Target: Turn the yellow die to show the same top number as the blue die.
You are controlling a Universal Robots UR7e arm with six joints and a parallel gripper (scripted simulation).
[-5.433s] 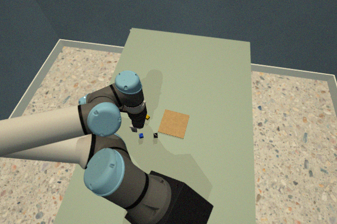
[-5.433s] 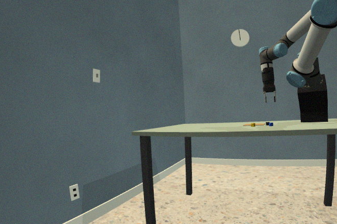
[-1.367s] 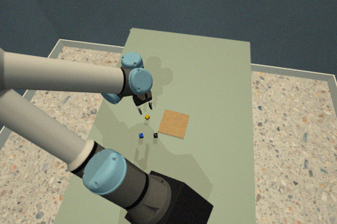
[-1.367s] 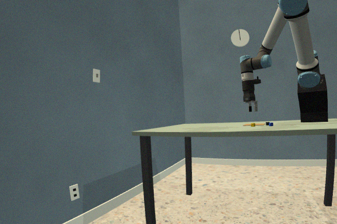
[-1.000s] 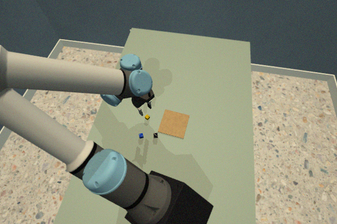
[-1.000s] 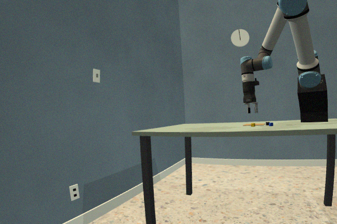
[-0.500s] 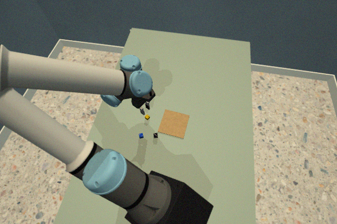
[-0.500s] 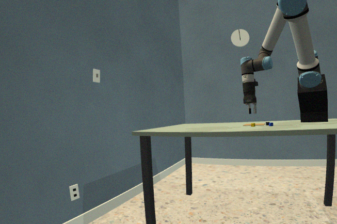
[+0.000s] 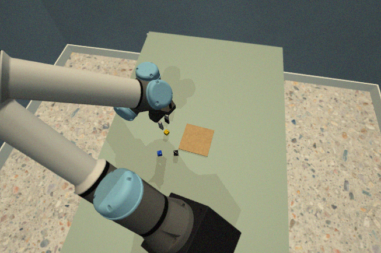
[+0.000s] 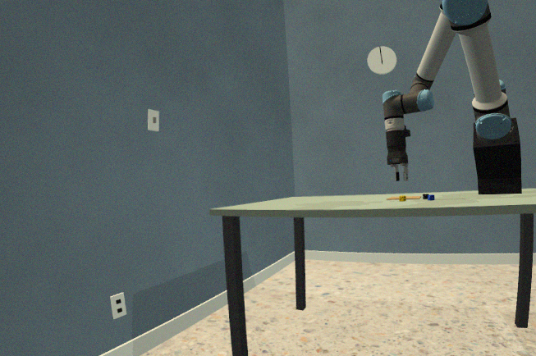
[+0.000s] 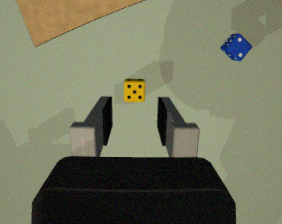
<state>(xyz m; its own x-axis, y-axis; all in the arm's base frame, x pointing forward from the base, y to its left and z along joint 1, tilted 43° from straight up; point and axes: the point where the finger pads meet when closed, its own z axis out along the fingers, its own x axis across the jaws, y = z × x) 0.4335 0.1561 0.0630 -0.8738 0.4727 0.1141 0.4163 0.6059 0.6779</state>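
Right now my hand is 90 mm above the yellow die. From my hand the other things lie so: blue die 110 mm behind, 90 mm below; then tan mat 150 mm to the right, 90 mm below; then black die 90 mm behind, 70 mm to the right, 90 mm below.
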